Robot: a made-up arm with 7 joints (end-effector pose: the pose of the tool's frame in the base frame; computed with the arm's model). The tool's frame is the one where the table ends. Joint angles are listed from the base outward.
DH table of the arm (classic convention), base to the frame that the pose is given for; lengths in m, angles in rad. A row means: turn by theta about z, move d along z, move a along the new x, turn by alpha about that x. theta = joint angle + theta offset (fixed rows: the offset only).
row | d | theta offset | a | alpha
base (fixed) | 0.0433 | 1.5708 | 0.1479 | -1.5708
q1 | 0.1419 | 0 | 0.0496 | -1.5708
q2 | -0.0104 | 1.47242 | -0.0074 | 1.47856
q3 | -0.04 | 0 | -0.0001 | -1.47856
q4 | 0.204 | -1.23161 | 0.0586 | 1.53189
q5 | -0.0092 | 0 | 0.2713 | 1.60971
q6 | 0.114 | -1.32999 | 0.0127 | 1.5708
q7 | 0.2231 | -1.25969 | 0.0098 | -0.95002
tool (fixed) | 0.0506 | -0.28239 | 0 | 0
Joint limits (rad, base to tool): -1.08..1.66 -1..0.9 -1.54..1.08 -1.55..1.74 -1.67..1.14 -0.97..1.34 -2.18..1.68
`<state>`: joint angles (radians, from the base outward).
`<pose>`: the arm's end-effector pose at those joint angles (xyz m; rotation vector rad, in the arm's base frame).
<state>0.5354 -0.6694 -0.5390 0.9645 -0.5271 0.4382 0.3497</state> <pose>0.1026 0.1743 0.0947 0.5969 0.5159 0.1064</pose>
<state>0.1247 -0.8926 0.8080 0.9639 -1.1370 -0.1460 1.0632</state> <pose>-0.1177 0.0224 0.0285 0.8898 0.2709 -0.6602</pose>
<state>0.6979 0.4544 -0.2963 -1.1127 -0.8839 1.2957 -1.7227</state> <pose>-0.0292 0.4274 -0.0842 -2.3861 1.1242 -0.1974</pose>
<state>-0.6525 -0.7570 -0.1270 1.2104 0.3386 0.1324 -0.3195</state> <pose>0.1015 0.2379 -0.0014 0.7850 1.9354 -0.5751</pose>
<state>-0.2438 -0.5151 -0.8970 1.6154 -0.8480 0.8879 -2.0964</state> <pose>0.0656 -0.0145 0.0204 0.3957 1.9304 0.4397</pose>
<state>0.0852 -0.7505 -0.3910 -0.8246 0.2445 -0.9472 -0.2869</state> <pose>-0.2295 0.1091 -0.1049 -0.0358 1.0607 -0.1208</pose>
